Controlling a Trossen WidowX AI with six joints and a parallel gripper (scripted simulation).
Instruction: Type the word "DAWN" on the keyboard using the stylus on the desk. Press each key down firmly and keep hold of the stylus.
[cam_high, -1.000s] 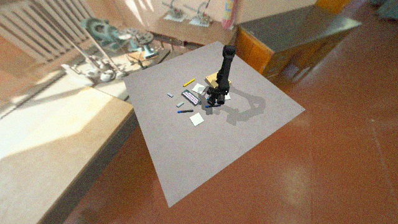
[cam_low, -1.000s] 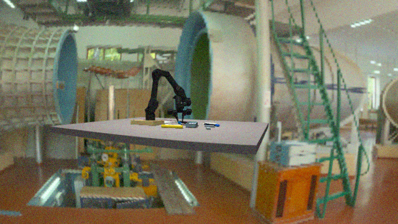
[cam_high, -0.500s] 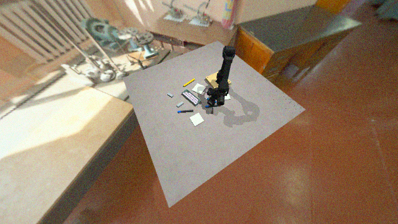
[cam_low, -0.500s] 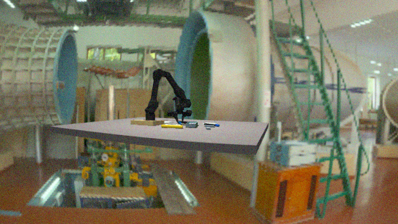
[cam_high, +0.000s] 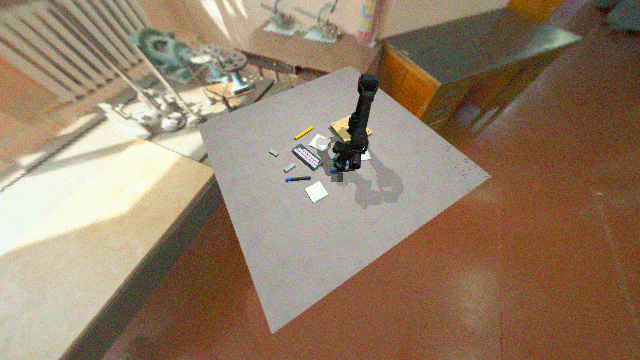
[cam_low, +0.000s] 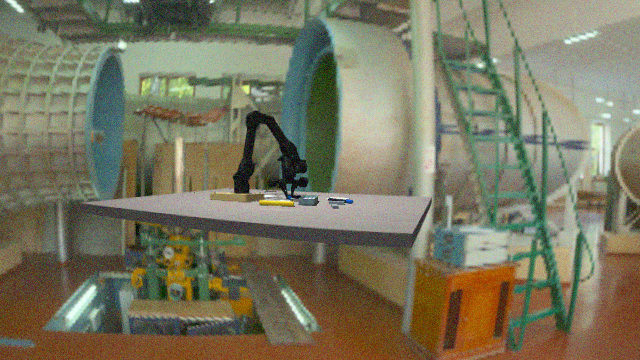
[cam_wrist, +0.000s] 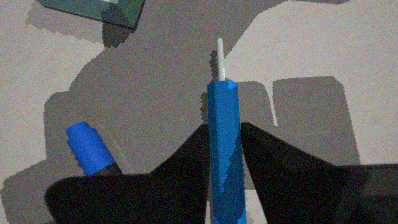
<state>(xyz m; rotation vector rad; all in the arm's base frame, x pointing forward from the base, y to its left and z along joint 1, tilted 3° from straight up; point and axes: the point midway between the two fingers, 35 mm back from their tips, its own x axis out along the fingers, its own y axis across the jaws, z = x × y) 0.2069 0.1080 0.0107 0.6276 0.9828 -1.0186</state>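
My gripper tip is now 29 cm to the left of the grey block and 26 cm short of it. The rest, counted from my gripper tip: yellow pencil (30 cm to the right, 2 cm ahead); then stylus tip (4 cm to the right, 2 cm ahead); then blue stylus (1 cm to the right, 1 cm ahead).
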